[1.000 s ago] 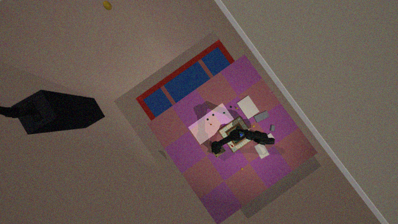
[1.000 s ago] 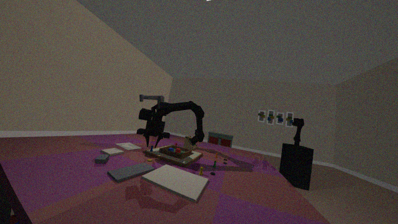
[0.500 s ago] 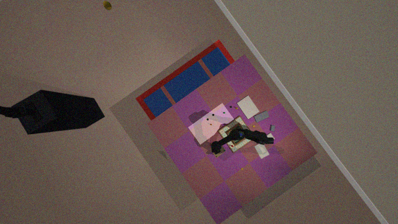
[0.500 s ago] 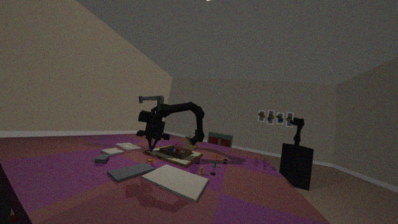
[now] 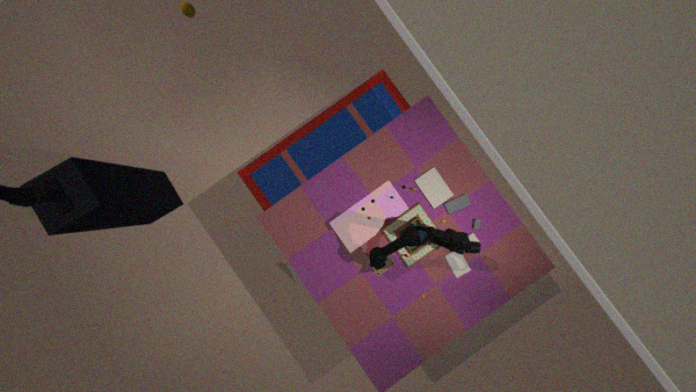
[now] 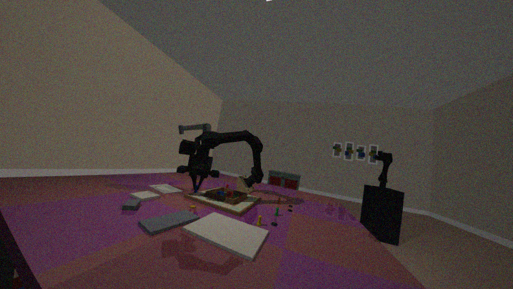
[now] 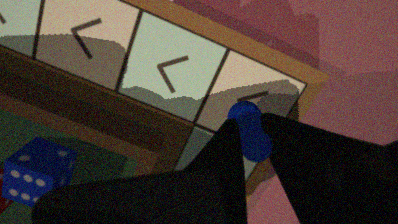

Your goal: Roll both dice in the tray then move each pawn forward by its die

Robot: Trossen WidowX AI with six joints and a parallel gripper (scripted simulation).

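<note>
My gripper tip is 12 cm past the green tray, 10 cm to the right of it and 3 cm above it. The rest, counted from my gripper tip: blue pawn (right at my gripper tip); then white slab (28 cm to the left, 14 cm ahead, 3 cm below); then grey slab (21 cm ahead, 12 cm to the left, 3 cm below).
</note>
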